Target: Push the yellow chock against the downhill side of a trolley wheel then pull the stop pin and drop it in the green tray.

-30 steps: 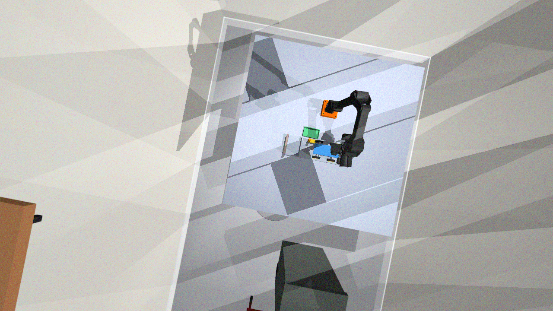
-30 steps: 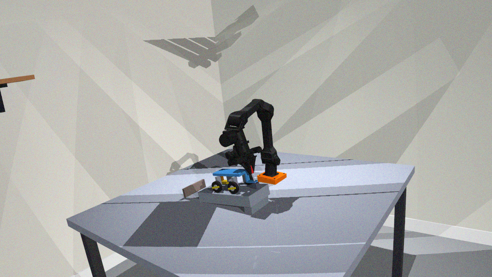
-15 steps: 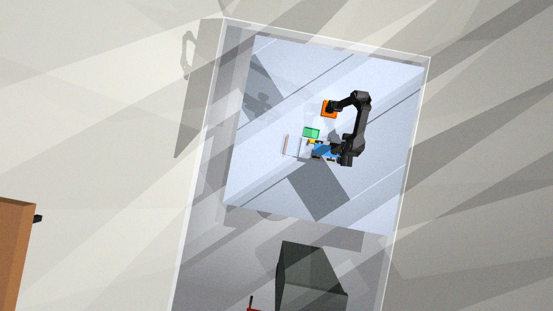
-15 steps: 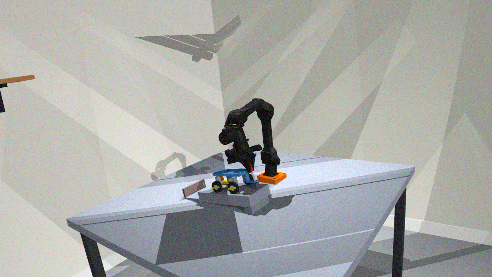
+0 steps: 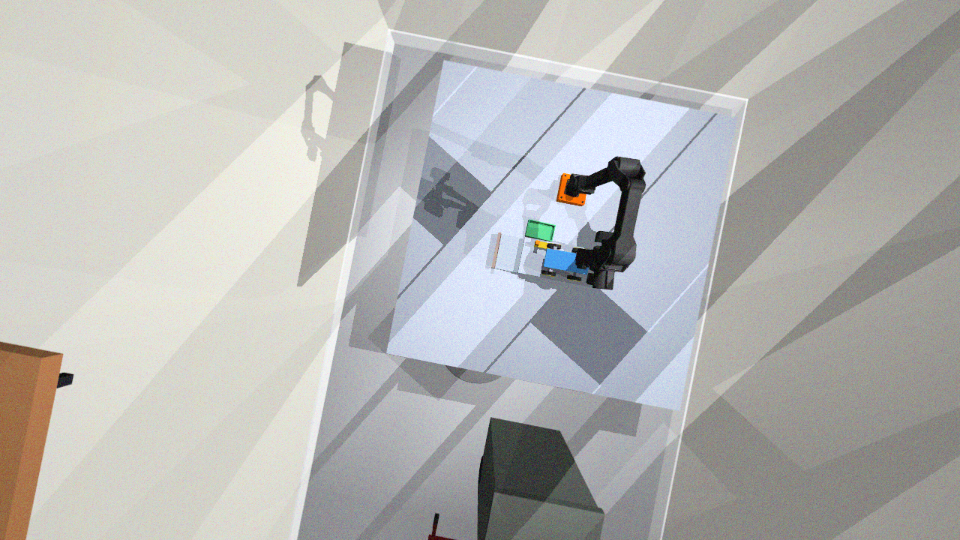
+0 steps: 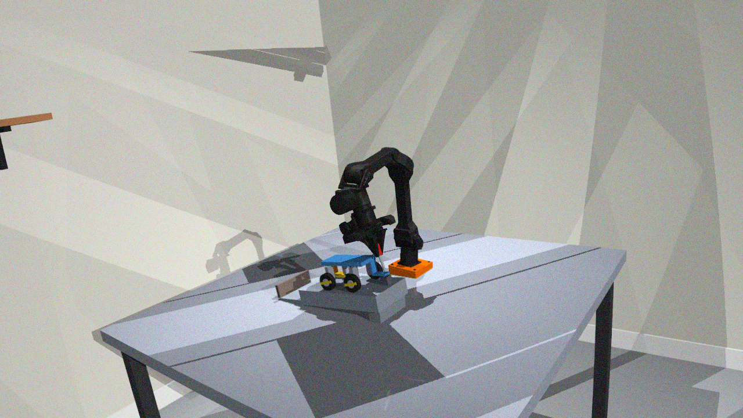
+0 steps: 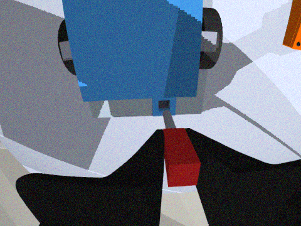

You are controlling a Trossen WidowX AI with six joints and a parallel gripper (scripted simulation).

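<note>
Now: gripper tip 210 mm to the left of the green tray, 180 mm above it and 90 mm past it. Also, from my gripper tip: grey ramp (120 mm below, 100 mm to the right, 30 mm ahead); red-headed stop pin (right at my gripper tip); blue trolley (100 mm to the right, 60 mm below, 30 mm ahead).
</note>
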